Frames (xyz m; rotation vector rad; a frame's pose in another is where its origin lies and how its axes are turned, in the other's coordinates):
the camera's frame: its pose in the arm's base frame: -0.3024 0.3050 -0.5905 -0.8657 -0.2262 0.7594
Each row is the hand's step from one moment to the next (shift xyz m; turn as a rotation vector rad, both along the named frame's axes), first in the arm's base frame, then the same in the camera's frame.
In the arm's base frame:
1: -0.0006 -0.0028 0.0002 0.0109 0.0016 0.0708
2: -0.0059 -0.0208 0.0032 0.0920 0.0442 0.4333
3: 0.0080 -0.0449 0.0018 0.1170 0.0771 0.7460
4: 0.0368 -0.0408 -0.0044 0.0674 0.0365 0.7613
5: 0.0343 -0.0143 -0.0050 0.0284 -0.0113 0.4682
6: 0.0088 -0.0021 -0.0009 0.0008 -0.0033 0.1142
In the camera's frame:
1: -0.0024 -0.0010 -0.0013 0.0008 -0.0585 0.0414
2: -0.0188 -0.0079 -0.0077 0.0467 -0.3566 0.2623
3: -0.0251 -0.0238 -0.0297 0.0513 -0.5925 0.4716
4: -0.0009 -0.0321 -0.0448 -0.0140 -0.5955 0.4803
5: 0.0155 -0.0196 -0.0280 -0.0411 -0.3734 0.2811
6: 0.0050 -0.0047 -0.0060 -0.0148 -0.0882 0.0711

